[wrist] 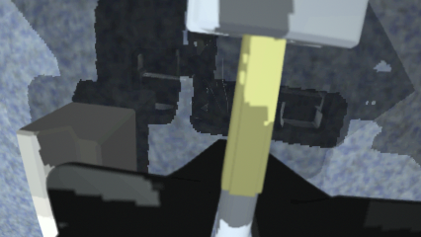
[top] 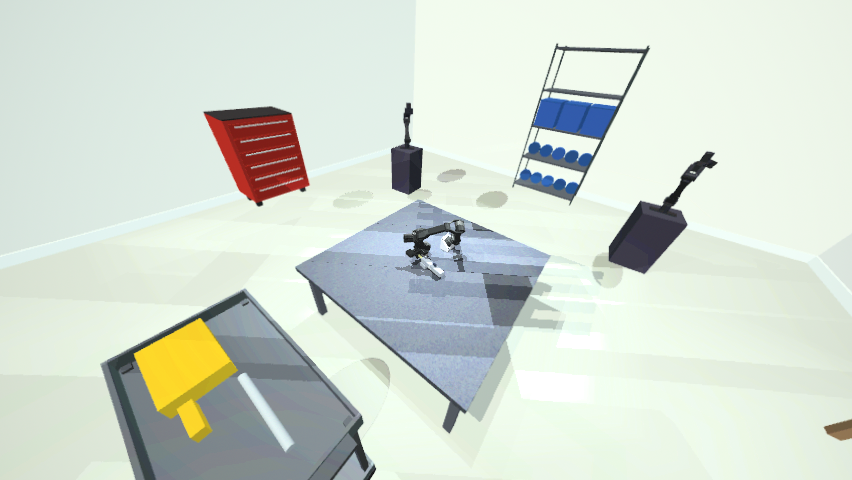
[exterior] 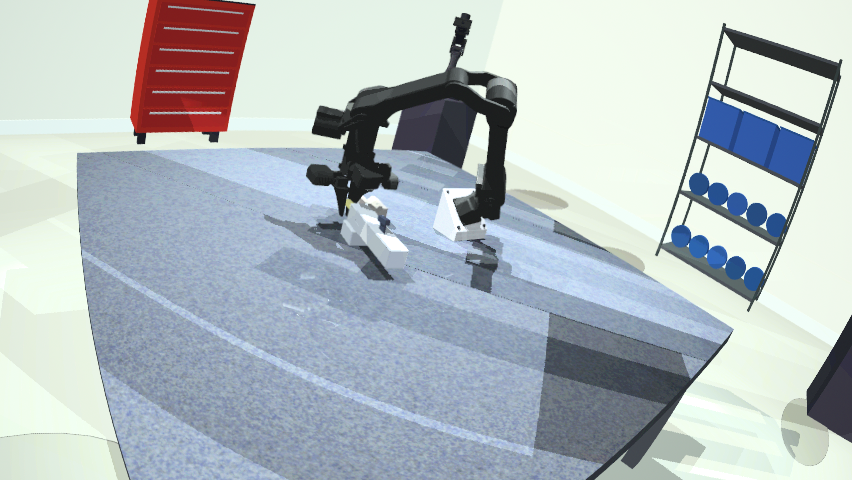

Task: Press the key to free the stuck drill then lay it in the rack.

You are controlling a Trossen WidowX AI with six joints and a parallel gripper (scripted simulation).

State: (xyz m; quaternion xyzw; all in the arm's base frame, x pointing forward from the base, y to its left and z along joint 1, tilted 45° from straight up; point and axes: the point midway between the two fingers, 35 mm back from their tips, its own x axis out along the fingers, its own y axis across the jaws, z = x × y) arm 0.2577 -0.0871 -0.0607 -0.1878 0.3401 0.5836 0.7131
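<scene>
The white block is 4 cm ahead of my gripper tip, 13 cm to the left of it and 2 cm above it. Round my gripper tip: dark key (4 cm ahead, 16 cm to the left, 3 cm above); then drill (1 cm ahead, 4 cm to the left, 3 cm above).
</scene>
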